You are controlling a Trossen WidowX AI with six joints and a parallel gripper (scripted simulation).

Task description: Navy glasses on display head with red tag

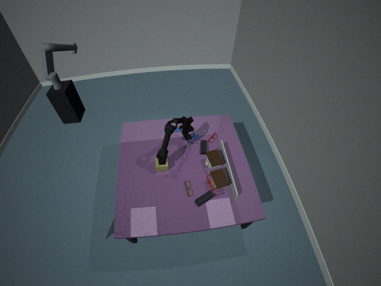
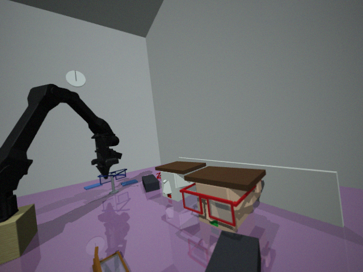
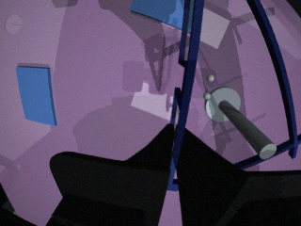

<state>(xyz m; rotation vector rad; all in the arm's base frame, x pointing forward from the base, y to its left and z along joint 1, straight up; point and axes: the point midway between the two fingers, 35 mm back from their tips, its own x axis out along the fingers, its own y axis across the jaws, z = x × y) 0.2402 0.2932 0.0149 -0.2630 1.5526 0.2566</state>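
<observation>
The post stand is 2 cm ahead of my gripper tip, 5 cm to the right of it and 4 cm below it. The rest, counted from my gripper tip: pale display head: 23 cm ahead, 31 cm to the right; then upright panel: 37 cm ahead, 41 cm to the right; then tan display head: 23 cm ahead, 53 cm to the right.
</observation>
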